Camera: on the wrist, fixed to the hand. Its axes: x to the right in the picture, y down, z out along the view.
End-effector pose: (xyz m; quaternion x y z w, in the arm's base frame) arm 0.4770 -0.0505 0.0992 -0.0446 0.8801 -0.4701 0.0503
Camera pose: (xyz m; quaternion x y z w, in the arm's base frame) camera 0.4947 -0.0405 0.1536 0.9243 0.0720 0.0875 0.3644
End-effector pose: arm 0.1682 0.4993 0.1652 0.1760 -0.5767 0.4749 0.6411
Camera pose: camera 0.2240 0.4989 0.1490 0.6571 0.1243 -0.6281 0.3978
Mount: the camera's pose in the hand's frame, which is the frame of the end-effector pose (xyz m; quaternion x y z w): -0.0213 -0.0403 -0.0360 0.0481 -0.1135 -0.9924 0.0007
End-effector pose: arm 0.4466 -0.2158 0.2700 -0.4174 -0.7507 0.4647 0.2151
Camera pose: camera 0.4669 -0.2236 0.3239 0.8078 -0.4168 -0.1297 0.3962
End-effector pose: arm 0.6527 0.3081 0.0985 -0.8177 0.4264 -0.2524 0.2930
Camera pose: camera 0.6401 0.3353 0.1482 0.4383 0.8566 0.2186 0.1625
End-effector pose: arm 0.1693 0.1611 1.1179 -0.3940 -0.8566 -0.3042 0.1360
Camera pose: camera 0.1524 0.1055 1.1192 -0.8218 0.4217 0.0493 0.3800
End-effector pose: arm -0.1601 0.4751 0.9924 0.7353 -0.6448 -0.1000 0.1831
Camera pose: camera -0.1127 0.5052 1.0073 -0.6379 -0.7037 0.2342 0.2077
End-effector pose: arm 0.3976 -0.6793 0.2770 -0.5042 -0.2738 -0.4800 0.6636
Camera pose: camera 0.3482 -0.7064 0.2630 -0.2488 0.5990 0.5885 0.4827
